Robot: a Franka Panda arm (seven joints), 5 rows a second.
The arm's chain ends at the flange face. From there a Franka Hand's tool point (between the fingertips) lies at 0.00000 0.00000 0.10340 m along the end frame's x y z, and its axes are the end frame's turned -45 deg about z.
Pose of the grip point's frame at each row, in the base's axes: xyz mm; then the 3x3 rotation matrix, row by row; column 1 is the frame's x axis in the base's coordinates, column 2 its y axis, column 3 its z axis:
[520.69, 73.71, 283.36], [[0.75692, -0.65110, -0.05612], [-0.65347, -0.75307, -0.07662], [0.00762, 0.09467, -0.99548]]
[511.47, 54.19, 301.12], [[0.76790, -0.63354, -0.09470], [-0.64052, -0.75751, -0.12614], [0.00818, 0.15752, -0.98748]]
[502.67, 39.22, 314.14], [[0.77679, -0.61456, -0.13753], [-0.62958, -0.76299, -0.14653], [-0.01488, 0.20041, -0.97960]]
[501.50, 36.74, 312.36], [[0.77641, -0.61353, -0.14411], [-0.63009, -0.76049, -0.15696], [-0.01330, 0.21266, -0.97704]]
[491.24, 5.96, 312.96], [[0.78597, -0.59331, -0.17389], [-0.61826, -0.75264, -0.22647], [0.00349, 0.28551, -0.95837]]
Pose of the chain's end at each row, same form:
[526.49, 81.63, 386.29], [[0.07483, -0.99562, -0.05612], [-0.99457, -0.07043, -0.07662], [0.07233, 0.06155, -0.99548]]
[521.26, 67.23, 403.23], [[0.09501, -0.99097, -0.09470], [-0.98856, -0.08272, -0.12614], [0.11717, 0.10560, -0.98748]]
[516.89, 54.37, 415.43], [[0.11471, -0.98383, -0.13753], [-0.98470, -0.09434, -0.14653], [0.13119, 0.15223, -0.97960]]
[516.40, 52.97, 413.39], [[0.11517, -0.98284, -0.14411], [-0.98329, -0.09221, -0.15696], [0.14097, 0.15978, -0.97704]]
[509.22, 29.38, 412.06], [[0.13623, -0.97530, -0.17389], [-0.96937, -0.09502, -0.22647], [0.20435, 0.19942, -0.95837]]

